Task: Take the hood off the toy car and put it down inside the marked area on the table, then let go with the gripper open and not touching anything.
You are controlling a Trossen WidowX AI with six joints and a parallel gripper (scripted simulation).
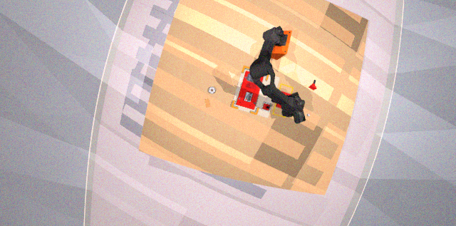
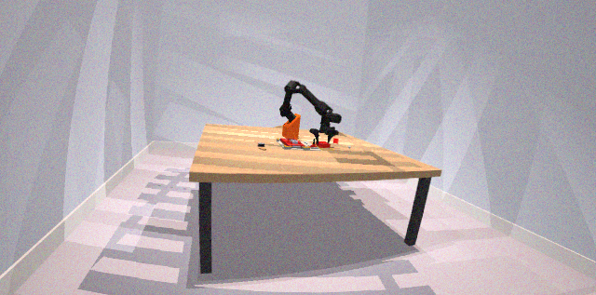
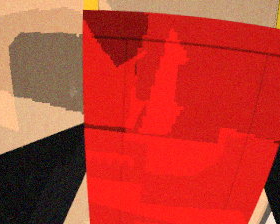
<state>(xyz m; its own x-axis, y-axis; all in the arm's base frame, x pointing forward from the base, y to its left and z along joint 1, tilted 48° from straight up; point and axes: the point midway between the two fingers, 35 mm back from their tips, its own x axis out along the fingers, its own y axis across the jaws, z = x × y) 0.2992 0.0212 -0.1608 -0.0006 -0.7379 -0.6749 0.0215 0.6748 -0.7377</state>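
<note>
My gripper tip is now right at the hood. From my gripper tip the other things lie so: tan block (430 mm to the right, 130 mm ahead, 10 mm below).
</note>
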